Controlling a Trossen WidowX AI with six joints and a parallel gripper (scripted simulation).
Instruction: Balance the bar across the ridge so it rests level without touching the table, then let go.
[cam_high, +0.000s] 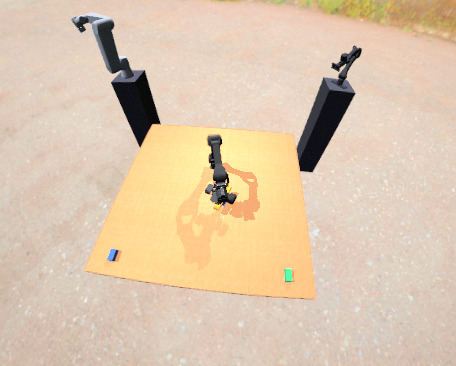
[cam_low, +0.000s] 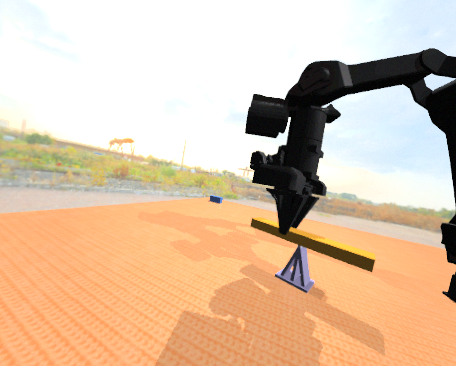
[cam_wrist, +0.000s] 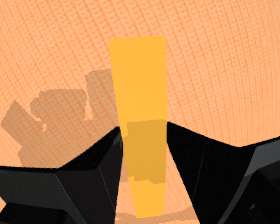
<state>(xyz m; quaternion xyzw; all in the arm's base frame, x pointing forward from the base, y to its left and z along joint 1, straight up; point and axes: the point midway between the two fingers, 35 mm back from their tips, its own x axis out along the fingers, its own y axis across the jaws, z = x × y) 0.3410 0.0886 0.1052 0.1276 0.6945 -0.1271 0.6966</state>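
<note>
Now: gripper tip 3 cm past the yellow bar and 1 cm to the right of it. Also, from my gripper tip: green block 41 cm to the left, 40 cm ahead, 5 cm below; blue block 59 cm to the right, 40 cm ahead, 5 cm below; pale purple wedge-shaped ridge 4 cm below, 3 cm behind, 1 cm to the left.
</note>
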